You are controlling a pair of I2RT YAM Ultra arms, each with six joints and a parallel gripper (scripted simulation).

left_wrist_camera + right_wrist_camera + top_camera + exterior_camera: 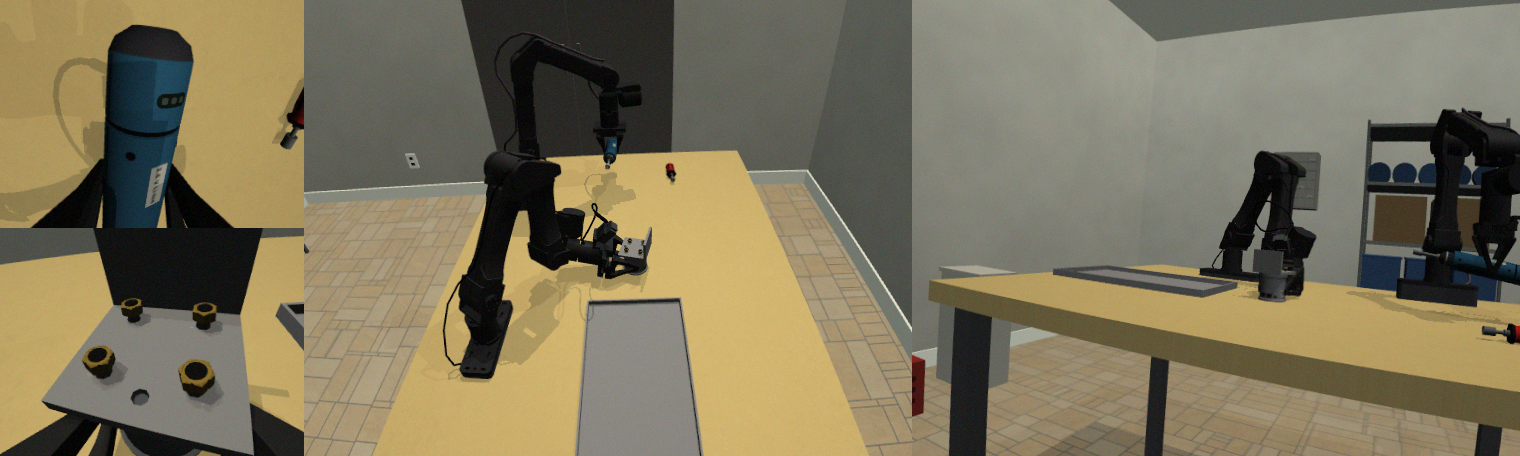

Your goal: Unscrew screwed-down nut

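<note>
Right now my right hand is 10 mm below the joint module. The rest, counted from my right hand: bracket 50 mm above; grey tray 330 mm to the right, 20 mm below, 10 mm behind; socket 310 mm to the left, 110 mm above, 70 mm behind.
</note>
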